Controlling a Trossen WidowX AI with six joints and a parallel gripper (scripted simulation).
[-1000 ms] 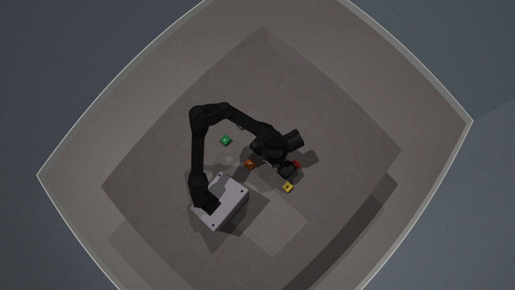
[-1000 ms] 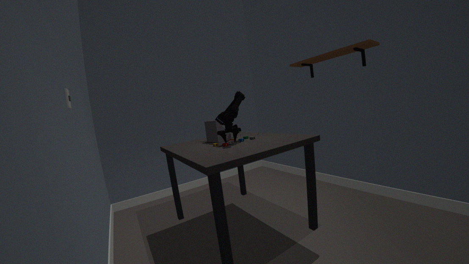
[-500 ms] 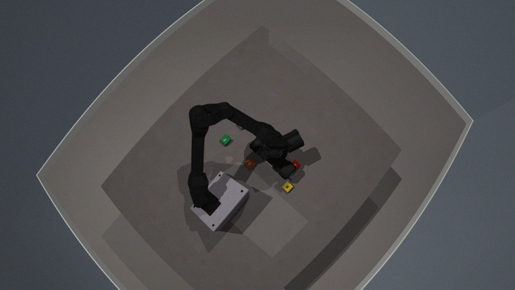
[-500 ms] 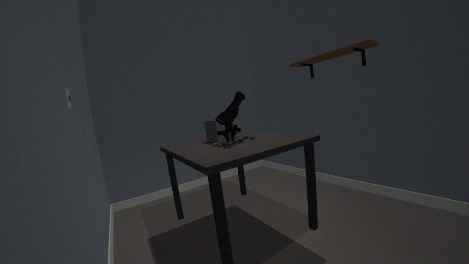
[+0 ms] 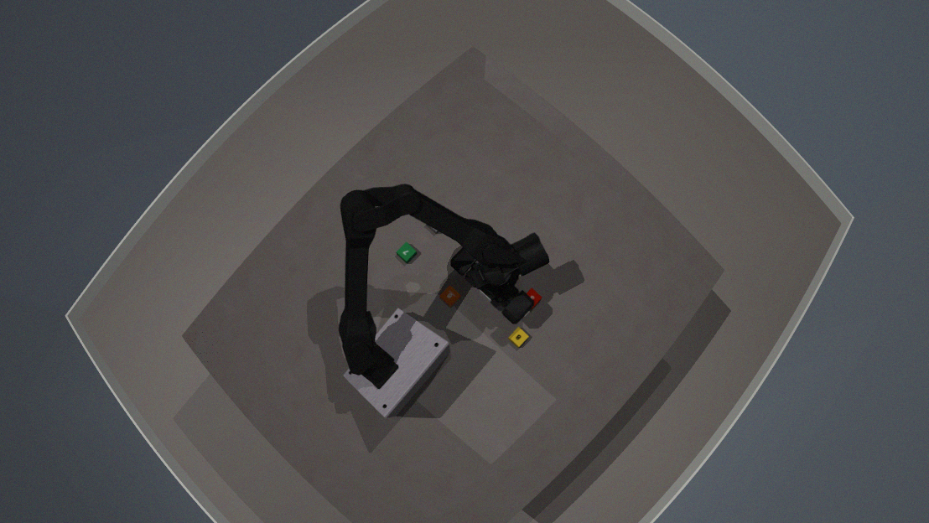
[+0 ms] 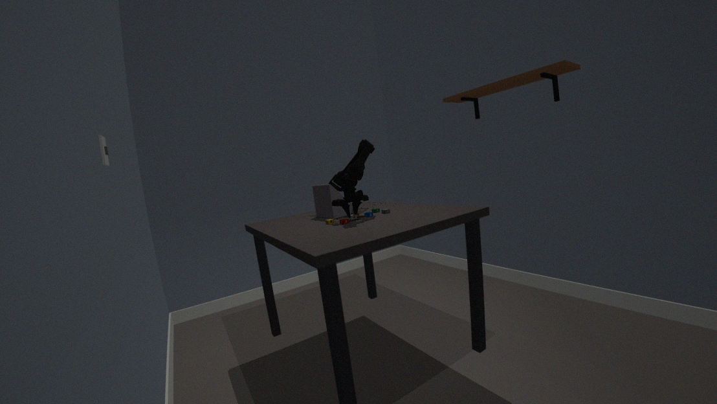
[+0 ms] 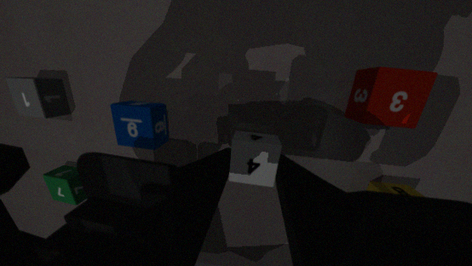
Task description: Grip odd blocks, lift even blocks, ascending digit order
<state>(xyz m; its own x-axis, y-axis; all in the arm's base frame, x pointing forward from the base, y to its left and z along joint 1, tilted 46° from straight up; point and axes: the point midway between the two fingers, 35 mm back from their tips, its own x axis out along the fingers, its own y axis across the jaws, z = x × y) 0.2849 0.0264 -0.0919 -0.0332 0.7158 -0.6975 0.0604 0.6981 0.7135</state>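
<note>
My gripper tip is now right at the white block. From my gripper tip the other things lie so: yellow block: 110 mm to the right, 40 mm behind; red block: 80 mm to the right, 50 mm ahead; green block: 190 mm to the left, 50 mm behind.
</note>
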